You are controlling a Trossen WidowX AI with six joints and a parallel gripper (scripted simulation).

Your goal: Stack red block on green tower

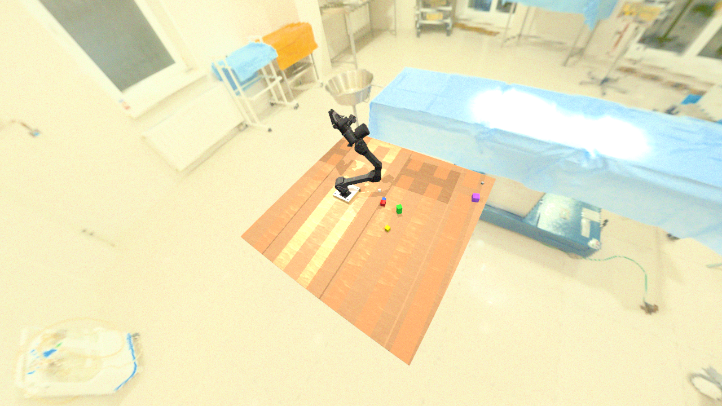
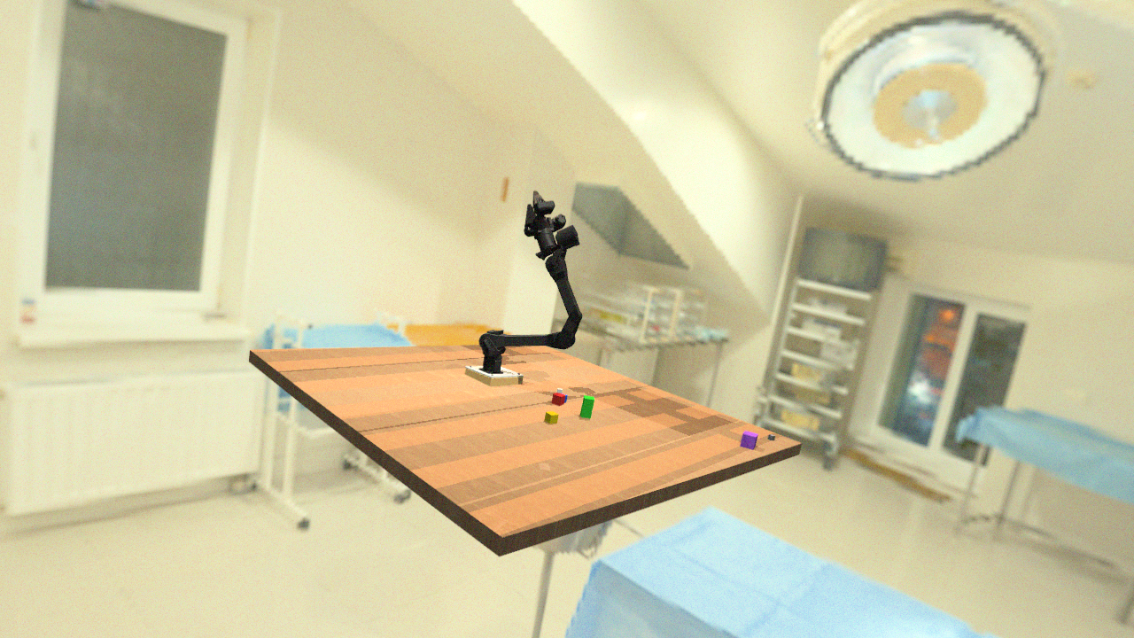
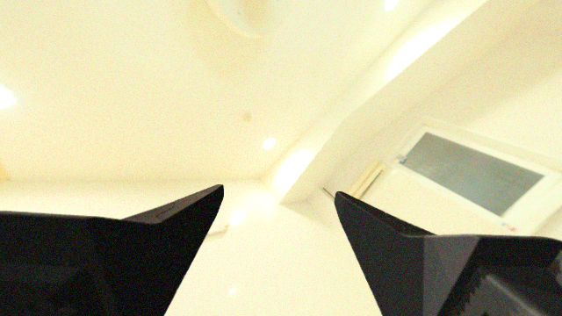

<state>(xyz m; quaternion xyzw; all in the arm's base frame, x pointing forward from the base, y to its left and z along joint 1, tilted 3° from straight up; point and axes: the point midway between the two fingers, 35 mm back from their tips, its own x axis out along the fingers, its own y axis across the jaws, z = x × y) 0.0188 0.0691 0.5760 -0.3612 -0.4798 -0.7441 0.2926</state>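
My gripper tip is now 290 mm short of the red block, 20 mm to the right of it and 620 mm above it. The rest, counted from my gripper tip: blue block: 280 mm ahead, 50 mm to the left, 620 mm below; then yellow block: 440 mm ahead, 120 mm to the right, 620 mm below; then grey-white block: 200 mm ahead, 100 mm to the left, 630 mm below.
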